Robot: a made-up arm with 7 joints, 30 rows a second.
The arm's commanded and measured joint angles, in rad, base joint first. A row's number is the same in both.
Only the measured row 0 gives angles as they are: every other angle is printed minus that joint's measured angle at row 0.
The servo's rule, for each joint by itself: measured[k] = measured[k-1] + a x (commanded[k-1-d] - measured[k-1]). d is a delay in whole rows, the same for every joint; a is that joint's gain. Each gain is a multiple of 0.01, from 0.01 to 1. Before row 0 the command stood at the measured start. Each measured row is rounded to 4 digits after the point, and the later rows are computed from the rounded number. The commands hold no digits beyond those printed.
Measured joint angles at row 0:
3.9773, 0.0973, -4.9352, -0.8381, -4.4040, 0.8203, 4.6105
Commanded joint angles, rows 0 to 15:
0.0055, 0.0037, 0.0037, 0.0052, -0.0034, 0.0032, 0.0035
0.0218, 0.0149, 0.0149, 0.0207, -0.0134, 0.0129, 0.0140
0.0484, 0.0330, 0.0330, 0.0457, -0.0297, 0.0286, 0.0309
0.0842, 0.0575, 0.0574, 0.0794, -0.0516, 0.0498, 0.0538
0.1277, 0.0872, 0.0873, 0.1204, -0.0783, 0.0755, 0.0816
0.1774, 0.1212, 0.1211, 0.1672, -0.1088, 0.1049, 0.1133
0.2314, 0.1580, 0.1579, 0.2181, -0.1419, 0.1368, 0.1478
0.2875, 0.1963, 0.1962, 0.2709, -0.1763, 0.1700, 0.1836
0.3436, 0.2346, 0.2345, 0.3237, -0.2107, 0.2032, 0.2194
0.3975, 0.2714, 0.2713, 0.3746, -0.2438, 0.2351, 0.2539
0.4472, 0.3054, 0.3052, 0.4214, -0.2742, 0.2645, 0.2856
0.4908, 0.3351, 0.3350, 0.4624, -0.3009, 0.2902, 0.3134
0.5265, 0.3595, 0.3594, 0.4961, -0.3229, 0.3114, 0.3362
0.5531, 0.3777, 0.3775, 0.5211, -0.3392, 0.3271, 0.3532
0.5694, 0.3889, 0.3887, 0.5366, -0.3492, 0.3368, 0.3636
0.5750, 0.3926, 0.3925, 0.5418, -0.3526, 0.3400, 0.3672
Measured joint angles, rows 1 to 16:
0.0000, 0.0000, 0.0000, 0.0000, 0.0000, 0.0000, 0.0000
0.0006, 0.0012, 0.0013, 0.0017, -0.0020, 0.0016, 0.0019
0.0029, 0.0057, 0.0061, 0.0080, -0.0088, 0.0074, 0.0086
0.0079, 0.0147, 0.0155, 0.0204, -0.0213, 0.0182, 0.0209
0.0163, 0.0288, 0.0302, 0.0399, -0.0395, 0.0343, 0.0390
0.0286, 0.0481, 0.0502, 0.0665, -0.0628, 0.0553, 0.0624
0.0450, 0.0722, 0.0750, 0.0997, -0.0904, 0.0806, 0.0904
0.0655, 0.1005, 0.1040, 0.1388, -0.1213, 0.1093, 0.1220
0.0899, 0.1321, 0.1363, 0.1824, -0.1543, 0.1403, 0.1559
0.1178, 0.1659, 0.1707, 0.2290, -0.1881, 0.1724, 0.1908
0.1486, 0.2007, 0.2059, 0.2770, -0.2215, 0.2044, 0.2255
0.1814, 0.2353, 0.2407, 0.3247, -0.2531, 0.2351, 0.2586
0.2154, 0.2682, 0.2737, 0.3701, -0.2818, 0.2632, 0.2887
0.2496, 0.2983, 0.3037, 0.4117, -0.3065, 0.2878, 0.3148
0.2830, 0.3245, 0.3295, 0.4478, -0.3261, 0.3078, 0.3359
0.3145, 0.3458, 0.3502, 0.4771, -0.3400, 0.3226, 0.3511
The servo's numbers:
d 1
a 0.11 0.33 0.35 0.33 0.60 0.51 0.55

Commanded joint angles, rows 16 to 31:
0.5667, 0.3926, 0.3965, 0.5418, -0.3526, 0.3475, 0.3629
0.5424, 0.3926, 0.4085, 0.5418, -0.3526, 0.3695, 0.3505
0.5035, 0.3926, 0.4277, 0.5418, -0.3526, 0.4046, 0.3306
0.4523, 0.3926, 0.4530, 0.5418, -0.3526, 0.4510, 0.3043
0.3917, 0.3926, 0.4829, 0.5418, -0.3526, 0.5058, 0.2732
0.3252, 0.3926, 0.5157, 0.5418, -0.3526, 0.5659, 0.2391
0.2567, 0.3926, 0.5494, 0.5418, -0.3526, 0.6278, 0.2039
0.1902, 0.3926, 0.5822, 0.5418, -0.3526, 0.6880, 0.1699
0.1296, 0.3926, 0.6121, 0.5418, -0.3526, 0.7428, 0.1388
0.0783, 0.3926, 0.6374, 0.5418, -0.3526, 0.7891, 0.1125
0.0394, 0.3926, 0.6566, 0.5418, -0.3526, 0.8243, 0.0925
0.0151, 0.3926, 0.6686, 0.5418, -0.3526, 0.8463, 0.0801
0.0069, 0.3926, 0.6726, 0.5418, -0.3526, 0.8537, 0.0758
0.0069, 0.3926, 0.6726, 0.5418, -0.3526, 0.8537, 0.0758
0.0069, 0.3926, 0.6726, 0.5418, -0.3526, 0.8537, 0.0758
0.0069, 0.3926, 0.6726, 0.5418, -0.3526, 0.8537, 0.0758
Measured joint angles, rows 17 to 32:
0.3432, 0.3612, 0.3650, 0.4985, -0.3476, 0.3315, 0.3600
0.3678, 0.3716, 0.3760, 0.5128, -0.3506, 0.3397, 0.3616
0.3870, 0.3785, 0.3874, 0.5224, -0.3518, 0.3549, 0.3555
0.3998, 0.3832, 0.4015, 0.5288, -0.3523, 0.3802, 0.3418
0.4056, 0.3863, 0.4195, 0.5331, -0.3525, 0.4163, 0.3212
0.4041, 0.3884, 0.4417, 0.5360, -0.3526, 0.4619, 0.2948
0.3954, 0.3898, 0.4676, 0.5379, -0.3526, 0.5149, 0.2642
0.3801, 0.3907, 0.4962, 0.5392, -0.3526, 0.5725, 0.2310
0.3592, 0.3913, 0.5263, 0.5401, -0.3526, 0.6314, 0.1974
0.3339, 0.3917, 0.5563, 0.5407, -0.3526, 0.6882, 0.1652
0.3058, 0.3920, 0.5847, 0.5411, -0.3526, 0.7397, 0.1362
0.2765, 0.3922, 0.6099, 0.5413, -0.3526, 0.7828, 0.1122
0.2477, 0.3923, 0.6304, 0.5415, -0.3526, 0.8152, 0.0945
0.2212, 0.3924, 0.6452, 0.5416, -0.3526, 0.8348, 0.0842
0.1976, 0.3925, 0.6548, 0.5417, -0.3526, 0.8444, 0.0796
0.1766, 0.3925, 0.6610, 0.5417, -0.3526, 0.8491, 0.0775

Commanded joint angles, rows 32 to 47:
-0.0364, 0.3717, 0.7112, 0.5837, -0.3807, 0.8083, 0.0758
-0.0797, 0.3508, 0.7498, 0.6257, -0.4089, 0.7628, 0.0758
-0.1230, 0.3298, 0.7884, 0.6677, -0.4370, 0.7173, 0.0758
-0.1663, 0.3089, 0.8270, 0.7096, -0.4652, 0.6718, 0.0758
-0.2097, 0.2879, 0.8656, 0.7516, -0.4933, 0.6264, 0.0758
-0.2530, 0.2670, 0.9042, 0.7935, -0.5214, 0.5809, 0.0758
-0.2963, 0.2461, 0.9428, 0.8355, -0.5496, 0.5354, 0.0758
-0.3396, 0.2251, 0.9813, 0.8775, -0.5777, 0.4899, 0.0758
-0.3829, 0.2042, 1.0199, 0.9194, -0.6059, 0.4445, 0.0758
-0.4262, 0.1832, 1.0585, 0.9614, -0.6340, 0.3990, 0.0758
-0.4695, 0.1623, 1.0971, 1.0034, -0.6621, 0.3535, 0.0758
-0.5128, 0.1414, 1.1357, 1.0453, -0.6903, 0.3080, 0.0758
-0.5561, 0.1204, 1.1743, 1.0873, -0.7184, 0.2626, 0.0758
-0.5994, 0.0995, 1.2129, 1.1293, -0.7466, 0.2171, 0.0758
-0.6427, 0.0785, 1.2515, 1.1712, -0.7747, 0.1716, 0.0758
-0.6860, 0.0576, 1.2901, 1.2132, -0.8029, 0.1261, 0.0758
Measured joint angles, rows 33 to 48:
0.1579, 0.3925, 0.6651, 0.5417, -0.3526, 0.8514, 0.0766
0.1365, 0.3856, 0.6812, 0.5556, -0.3695, 0.8294, 0.0762
0.1127, 0.3741, 0.7052, 0.5787, -0.3931, 0.7954, 0.0760
0.0868, 0.3595, 0.7343, 0.6081, -0.4194, 0.7556, 0.0759
0.0590, 0.3428, 0.7667, 0.6416, -0.4469, 0.7129, 0.0758
0.0294, 0.3247, 0.8013, 0.6779, -0.4747, 0.6688, 0.0758
-0.0017, 0.3057, 0.8373, 0.7160, -0.5027, 0.6240, 0.0758
-0.0341, 0.2860, 0.8742, 0.7554, -0.5308, 0.5788, 0.0758
-0.0677, 0.2659, 0.9117, 0.7957, -0.5589, 0.5335, 0.0758
-0.1024, 0.2455, 0.9496, 0.8365, -0.5871, 0.4881, 0.0758
-0.1380, 0.2249, 0.9877, 0.8777, -0.6152, 0.4427, 0.0758
-0.1745, 0.2042, 1.0260, 0.9192, -0.6433, 0.3972, 0.0758
-0.2117, 0.1835, 1.0644, 0.9608, -0.6715, 0.3517, 0.0758
-0.2496, 0.1627, 1.1029, 1.0025, -0.6996, 0.3063, 0.0758
-0.2881, 0.1418, 1.1414, 1.0443, -0.7278, 0.2608, 0.0758
-0.3271, 0.1209, 1.1799, 1.0862, -0.7559, 0.2153, 0.0758

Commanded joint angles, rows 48 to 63:
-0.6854, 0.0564, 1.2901, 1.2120, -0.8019, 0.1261, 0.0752
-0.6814, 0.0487, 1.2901, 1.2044, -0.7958, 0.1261, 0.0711
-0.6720, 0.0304, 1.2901, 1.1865, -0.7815, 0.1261, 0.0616
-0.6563, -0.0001, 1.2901, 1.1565, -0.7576, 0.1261, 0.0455
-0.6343, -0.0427, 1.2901, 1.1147, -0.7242, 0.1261, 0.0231
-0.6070, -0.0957, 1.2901, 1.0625, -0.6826, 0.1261, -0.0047
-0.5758, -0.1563, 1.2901, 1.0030, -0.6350, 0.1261, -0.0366
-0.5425, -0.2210, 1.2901, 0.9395, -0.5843, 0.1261, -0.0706
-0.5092, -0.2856, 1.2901, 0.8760, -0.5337, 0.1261, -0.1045
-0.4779, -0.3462, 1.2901, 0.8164, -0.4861, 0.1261, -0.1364
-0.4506, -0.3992, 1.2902, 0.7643, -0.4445, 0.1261, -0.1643
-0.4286, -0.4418, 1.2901, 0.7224, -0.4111, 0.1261, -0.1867
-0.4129, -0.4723, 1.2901, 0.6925, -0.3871, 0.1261, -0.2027
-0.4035, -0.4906, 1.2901, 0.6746, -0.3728, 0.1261, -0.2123
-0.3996, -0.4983, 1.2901, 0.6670, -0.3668, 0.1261, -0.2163
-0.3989, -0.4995, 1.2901, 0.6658, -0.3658, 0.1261, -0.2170
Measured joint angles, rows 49 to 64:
-0.3666, 0.1000, 1.2185, 1.1281, -0.7841, 0.1698, 0.0758
-0.4017, 0.0856, 1.2436, 1.1558, -0.7948, 0.1475, 0.0755
-0.4325, 0.0734, 1.2599, 1.1718, -0.7954, 0.1366, 0.0731
-0.4588, 0.0592, 1.2705, 1.1767, -0.7871, 0.1312, 0.0668
-0.4805, 0.0396, 1.2774, 1.1700, -0.7694, 0.1286, 0.0551
-0.4974, 0.0124, 1.2818, 1.1518, -0.7423, 0.1273, 0.0375
-0.5095, -0.0233, 1.2847, 1.1223, -0.7065, 0.1267, 0.0143
-0.5168, -0.0672, 1.2866, 1.0829, -0.6636, 0.1264, -0.0137
-0.5196, -0.1180, 1.2878, 1.0356, -0.6160, 0.1262, -0.0450
-0.5185, -0.1733, 1.2886, 0.9829, -0.5666, 0.1261, -0.0777
-0.5140, -0.2304, 1.2891, 0.9280, -0.5183, 0.1261, -0.1100
-0.5070, -0.2861, 1.2895, 0.8740, -0.4740, 0.1261, -0.1399
-0.4984, -0.3375, 1.2897, 0.8240, -0.4363, 0.1261, -0.1656
-0.4890, -0.3820, 1.2898, 0.7806, -0.4068, 0.1261, -0.1860
-0.4796, -0.4178, 1.2899, 0.7456, -0.3864, 0.1261, -0.2005
-0.4708, -0.4444, 1.2900, 0.7197, -0.3746, 0.1261, -0.2092

